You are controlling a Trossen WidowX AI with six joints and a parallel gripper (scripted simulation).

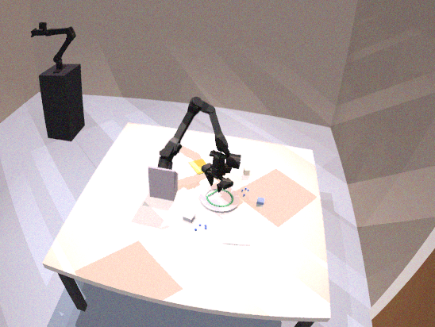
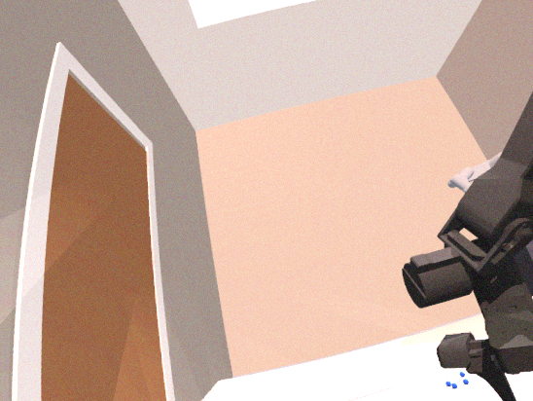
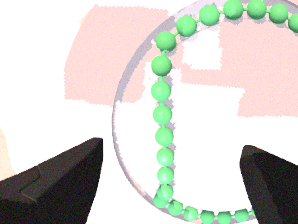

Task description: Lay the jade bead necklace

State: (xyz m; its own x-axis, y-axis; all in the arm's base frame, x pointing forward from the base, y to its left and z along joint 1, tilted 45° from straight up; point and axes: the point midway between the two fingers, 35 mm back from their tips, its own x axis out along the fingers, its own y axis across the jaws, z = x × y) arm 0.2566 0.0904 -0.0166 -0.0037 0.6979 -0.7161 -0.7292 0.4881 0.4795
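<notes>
The round white bead board lies 30 mm ahead of my gripper tip, 30 mm to the right of it and 30 mm below it. The rest, counted from my gripper tip: yellow sheet: 110 mm behind, 220 mm to the left, 40 mm below; blue block: 240 mm ahead, 10 mm to the right, 30 mm below; cream block: 150 mm ahead, 220 mm to the left, 20 mm below.
</notes>
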